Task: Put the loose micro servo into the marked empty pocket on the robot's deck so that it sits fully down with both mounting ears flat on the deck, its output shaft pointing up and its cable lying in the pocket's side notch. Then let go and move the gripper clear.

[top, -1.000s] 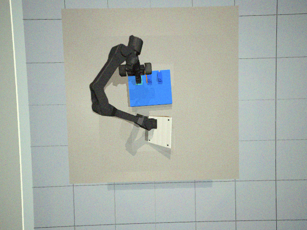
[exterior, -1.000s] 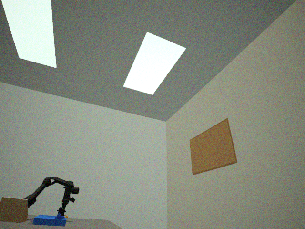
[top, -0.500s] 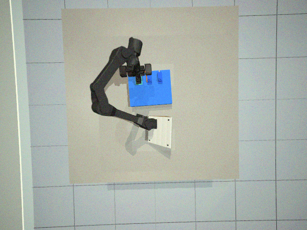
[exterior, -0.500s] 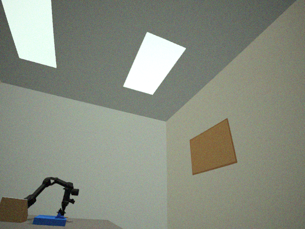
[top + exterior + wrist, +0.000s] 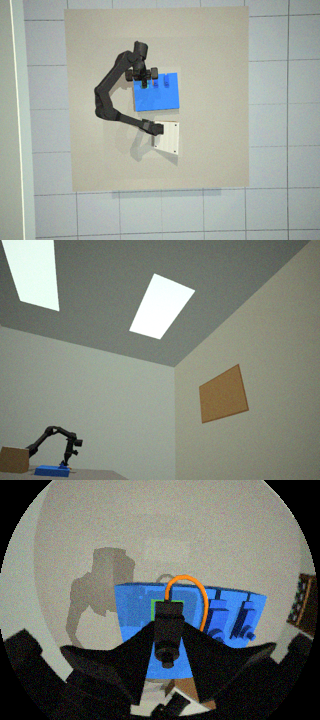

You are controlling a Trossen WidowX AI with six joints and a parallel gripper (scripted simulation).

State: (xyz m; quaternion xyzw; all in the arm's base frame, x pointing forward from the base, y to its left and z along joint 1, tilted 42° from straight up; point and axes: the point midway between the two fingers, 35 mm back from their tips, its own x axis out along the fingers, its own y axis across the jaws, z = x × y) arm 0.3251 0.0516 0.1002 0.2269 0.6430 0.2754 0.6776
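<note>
The blue robot deck is 12 cm behind my gripper tip, 8 cm to the right of it and 5 cm below it.
</note>
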